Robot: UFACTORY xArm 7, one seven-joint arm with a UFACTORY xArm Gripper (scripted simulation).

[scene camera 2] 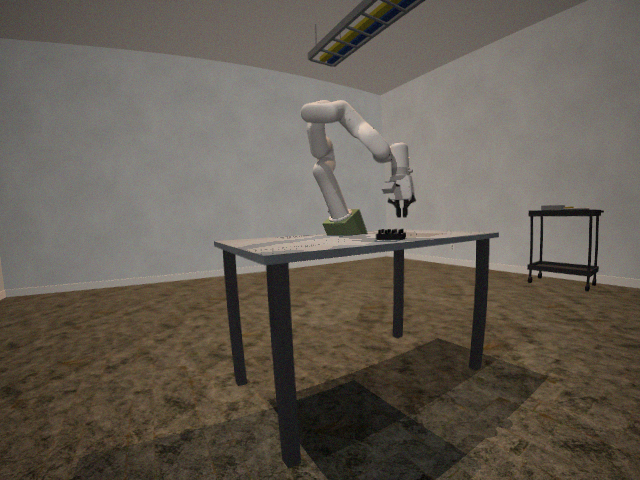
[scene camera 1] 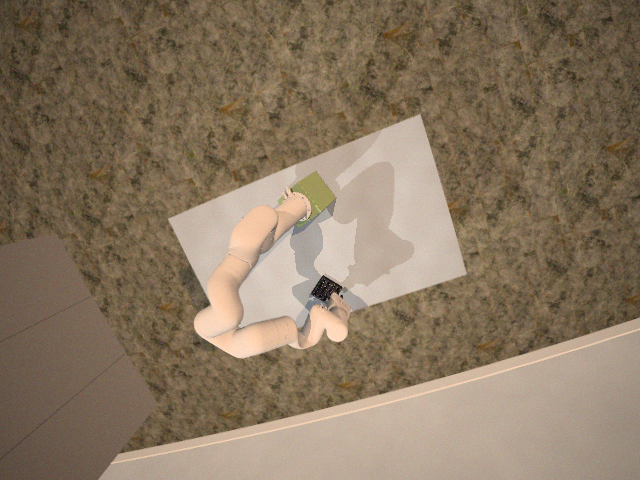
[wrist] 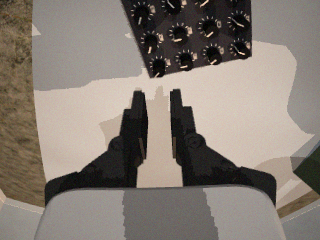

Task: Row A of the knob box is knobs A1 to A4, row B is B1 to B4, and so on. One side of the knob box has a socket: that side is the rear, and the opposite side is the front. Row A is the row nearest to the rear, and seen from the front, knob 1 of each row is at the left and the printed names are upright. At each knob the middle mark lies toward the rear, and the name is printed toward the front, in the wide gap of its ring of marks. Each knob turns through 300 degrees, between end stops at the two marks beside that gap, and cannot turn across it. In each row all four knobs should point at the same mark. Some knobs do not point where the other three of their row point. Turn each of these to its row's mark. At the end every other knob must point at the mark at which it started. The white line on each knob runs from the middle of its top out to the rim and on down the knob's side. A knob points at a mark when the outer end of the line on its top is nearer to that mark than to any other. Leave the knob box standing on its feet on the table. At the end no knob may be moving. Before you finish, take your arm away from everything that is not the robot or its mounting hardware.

Path:
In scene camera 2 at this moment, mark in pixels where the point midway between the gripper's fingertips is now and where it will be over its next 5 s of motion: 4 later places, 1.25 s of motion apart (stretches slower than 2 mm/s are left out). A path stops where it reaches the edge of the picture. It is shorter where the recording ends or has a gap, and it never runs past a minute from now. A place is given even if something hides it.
My gripper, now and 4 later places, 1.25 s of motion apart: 401, 217; 402, 224; 402, 229; 402, 223; 399, 220

